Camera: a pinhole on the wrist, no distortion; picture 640 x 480 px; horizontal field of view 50.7 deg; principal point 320.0 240.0 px. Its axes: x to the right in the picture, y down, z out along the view. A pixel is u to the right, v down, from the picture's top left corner.
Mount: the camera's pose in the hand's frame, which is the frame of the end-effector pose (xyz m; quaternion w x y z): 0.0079 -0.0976 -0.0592 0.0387 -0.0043 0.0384 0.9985
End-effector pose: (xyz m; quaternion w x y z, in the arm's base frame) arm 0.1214 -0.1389 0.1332 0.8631 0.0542 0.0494 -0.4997
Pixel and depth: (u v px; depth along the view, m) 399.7 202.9 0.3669
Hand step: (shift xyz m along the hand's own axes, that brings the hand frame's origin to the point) -0.0358 -0.0460 0.3046
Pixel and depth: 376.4 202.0 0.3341
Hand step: -0.0203 -0.0510 0.2721
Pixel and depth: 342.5 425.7 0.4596
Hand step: -0.0198 -0.1866 0.4085
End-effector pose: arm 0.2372 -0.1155 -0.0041 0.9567 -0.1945 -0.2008 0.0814
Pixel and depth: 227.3 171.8 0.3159
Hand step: 0.0518 -0.0449 0.2538
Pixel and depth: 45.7 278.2 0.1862
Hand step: 0.0814 -0.0995 0.1281
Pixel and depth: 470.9 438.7 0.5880
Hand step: -0.1398 -0.2142 0.5387
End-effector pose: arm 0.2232 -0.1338 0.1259 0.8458 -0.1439 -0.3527 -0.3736
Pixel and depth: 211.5 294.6 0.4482
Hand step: 0.0744 -0.1046 0.3913
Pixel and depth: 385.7 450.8 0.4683
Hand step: -0.0515 -0.2033 0.4183
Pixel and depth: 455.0 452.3 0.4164
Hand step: -0.0876 -0.1892 0.3650
